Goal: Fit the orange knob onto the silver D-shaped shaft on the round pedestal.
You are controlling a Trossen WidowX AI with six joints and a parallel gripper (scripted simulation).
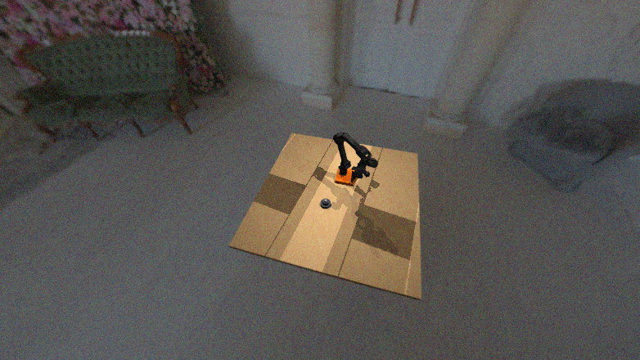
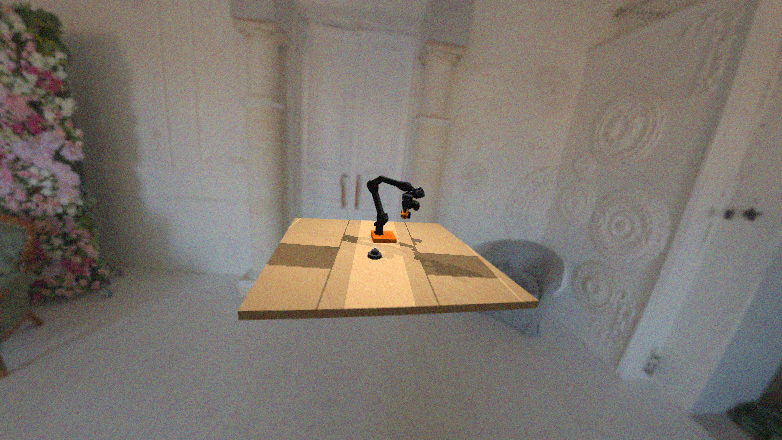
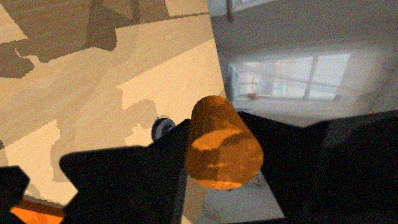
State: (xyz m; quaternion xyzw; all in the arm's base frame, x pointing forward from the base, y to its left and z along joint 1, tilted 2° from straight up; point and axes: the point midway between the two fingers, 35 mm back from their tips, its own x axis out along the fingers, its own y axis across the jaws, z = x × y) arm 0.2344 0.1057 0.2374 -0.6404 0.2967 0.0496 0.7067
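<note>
Right now the orange knob is 30 mm behind my gripper tip, 10 mm to the left of it and 20 mm above it. From my gripper tip the other things lie so: pedestal with D-shaped shaft 70 mm ahead, 180 mm to the right, 210 mm below.
</note>
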